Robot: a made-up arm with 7 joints.
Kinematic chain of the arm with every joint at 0, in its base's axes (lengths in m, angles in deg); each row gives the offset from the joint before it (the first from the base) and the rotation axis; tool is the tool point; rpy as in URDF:
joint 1: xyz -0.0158 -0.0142 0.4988 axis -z
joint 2: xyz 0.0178 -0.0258 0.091 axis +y
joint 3: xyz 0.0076 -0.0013 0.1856 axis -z
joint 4: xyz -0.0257 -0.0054 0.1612 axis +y
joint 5: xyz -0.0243 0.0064 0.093 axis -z
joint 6: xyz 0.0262 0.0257 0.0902 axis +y
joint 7: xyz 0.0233 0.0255 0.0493 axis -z
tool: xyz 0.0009 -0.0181 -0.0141 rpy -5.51 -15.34 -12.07
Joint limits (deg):
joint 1: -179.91..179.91
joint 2: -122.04..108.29
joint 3: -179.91..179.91
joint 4: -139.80..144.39
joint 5: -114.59..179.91
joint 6: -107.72..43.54
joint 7: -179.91..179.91
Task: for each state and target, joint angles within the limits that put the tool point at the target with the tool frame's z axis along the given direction. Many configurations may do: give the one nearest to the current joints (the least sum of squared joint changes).
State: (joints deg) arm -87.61 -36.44 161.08 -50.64 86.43 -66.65 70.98
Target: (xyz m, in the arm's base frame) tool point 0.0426 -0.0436 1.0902 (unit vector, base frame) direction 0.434 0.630 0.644
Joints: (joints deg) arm -118.68 -33.18 179.31 -64.27 71.51 -48.14 80.82
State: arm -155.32 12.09 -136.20 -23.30 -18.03 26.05 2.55
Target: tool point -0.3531 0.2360 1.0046 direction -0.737 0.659 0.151
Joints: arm -158.74 39.16 -142.83 -13.93 -20.67 -15.84 -13.64
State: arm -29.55 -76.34 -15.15 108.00 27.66 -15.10 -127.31
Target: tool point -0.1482 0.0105 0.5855 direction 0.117 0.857 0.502
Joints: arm -16.36 -96.82 -63.92 141.80 28.97 -24.85 -129.05
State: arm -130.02 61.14 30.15 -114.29 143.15 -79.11 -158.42
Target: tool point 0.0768 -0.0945 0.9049 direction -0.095 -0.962 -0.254
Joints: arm -146.09 17.99 19.05 -121.55 109.21 -51.24 -156.74
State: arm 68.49 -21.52 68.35 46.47 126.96 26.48 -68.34
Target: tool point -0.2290 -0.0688 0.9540 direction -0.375 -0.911 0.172
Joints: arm 72.62 -16.53 47.36 95.20 124.79 9.43 -56.10
